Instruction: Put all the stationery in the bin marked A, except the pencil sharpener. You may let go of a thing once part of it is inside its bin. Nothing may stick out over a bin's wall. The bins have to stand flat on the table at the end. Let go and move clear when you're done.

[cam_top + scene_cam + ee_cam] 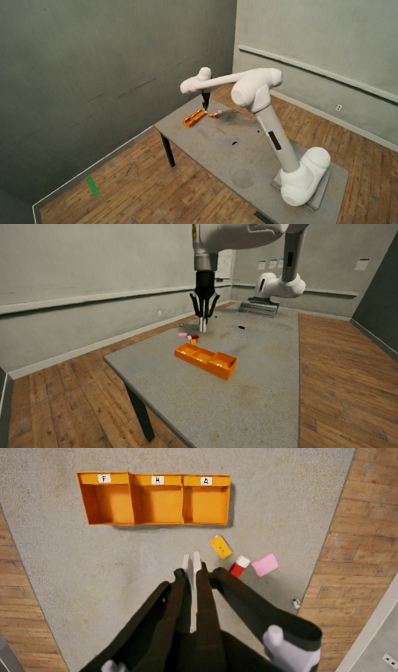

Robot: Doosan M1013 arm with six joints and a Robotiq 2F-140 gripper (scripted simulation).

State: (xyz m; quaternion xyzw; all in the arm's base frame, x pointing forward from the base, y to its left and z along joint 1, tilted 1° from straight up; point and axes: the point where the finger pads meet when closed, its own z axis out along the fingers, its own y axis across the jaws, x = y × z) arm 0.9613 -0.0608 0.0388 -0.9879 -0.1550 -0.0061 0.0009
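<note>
Now: hand 100 mm above the bin, 90 mm short of it and 70 mm to the right of it. The rest, counted from my hand: pink eraser: 170 mm to the right, 120 mm below, 40 mm behind; then small red object: 120 mm below, 110 mm to the right, 40 mm behind; then small orange-yellow block: 120 mm below, 50 mm to the right, 10 mm ahead.
</note>
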